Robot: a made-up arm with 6 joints. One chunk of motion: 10 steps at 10 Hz.
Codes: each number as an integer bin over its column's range. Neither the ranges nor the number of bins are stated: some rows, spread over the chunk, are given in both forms.
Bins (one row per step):
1: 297 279 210 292 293 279
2: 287 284 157 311 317 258
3: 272 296 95 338 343 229
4: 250 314 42 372 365 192
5: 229 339 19 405 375 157
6: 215 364 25 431 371 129
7: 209 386 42 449 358 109
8: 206 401 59 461 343 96
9: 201 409 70 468 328 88
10: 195 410 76 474 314 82
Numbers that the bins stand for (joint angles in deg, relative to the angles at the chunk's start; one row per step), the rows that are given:
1: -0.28 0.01 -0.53 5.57 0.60 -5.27
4: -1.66 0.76 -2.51 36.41 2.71 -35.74
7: -2.86 2.31 -2.51 66.10 2.51 -64.82
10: -3.28 2.83 -2.11 75.74 1.22 -74.28
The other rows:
2: -0.58 0.11 -1.16 12.90 1.31 -12.62
3: -1.02 0.37 -1.88 23.31 2.07 -22.78
5: -2.28 1.30 -2.78 49.14 3.01 -48.00
6: -2.69 1.84 -2.71 59.16 2.89 -57.81
8: -2.95 2.63 -2.31 70.72 2.07 -69.37
9: -3.10 2.80 -2.18 73.42 1.63 -72.17

